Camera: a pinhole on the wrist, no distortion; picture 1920 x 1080 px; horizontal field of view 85.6 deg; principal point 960.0 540.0 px. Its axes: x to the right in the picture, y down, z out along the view. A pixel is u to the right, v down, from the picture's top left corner.
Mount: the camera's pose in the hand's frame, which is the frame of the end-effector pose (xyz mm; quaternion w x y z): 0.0 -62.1 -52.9 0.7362 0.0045 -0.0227 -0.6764
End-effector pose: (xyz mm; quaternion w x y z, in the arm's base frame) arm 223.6 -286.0 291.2 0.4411 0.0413 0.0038 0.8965
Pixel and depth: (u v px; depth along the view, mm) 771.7 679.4 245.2
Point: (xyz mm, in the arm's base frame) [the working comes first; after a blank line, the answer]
In the camera's frame: -44.5 33.0 245.2

233.8 -270.8 483.6
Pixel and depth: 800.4 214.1 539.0
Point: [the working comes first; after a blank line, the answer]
In the camera's frame: -83.0 -169.4 539.0

365.0 -467.7 753.4
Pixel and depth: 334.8 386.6 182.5
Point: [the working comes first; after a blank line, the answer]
In the camera's frame: -110.1 -27.0 182.5

220.4 -354.3 415.2
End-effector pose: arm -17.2 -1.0 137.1 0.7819 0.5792 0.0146 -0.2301
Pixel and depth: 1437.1 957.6 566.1
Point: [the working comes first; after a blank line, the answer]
In the camera's frame: 260.5 228.0 566.1

-52.2 -625.1 -14.3
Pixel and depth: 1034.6 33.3 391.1
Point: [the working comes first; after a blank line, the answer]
In the camera's frame: 28.1 -191.2 391.1

-316.3 -255.3 217.7
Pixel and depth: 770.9 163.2 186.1
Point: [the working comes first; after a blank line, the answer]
In the camera's frame: -33.9 -67.6 186.1

-129.2 -99.2 175.5
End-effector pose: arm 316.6 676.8 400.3 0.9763 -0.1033 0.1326 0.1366
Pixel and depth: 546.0 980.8 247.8
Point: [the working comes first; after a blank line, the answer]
In the camera's frame: -99.0 105.4 247.8

427.2 792.5 551.7
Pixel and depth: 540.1 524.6 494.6
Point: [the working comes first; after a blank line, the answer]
In the camera's frame: -200.3 -7.3 494.6

332.8 909.9 799.0
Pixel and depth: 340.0 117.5 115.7
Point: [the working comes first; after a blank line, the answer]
In the camera's frame: -69.2 -47.2 115.7

275.4 682.4 471.5
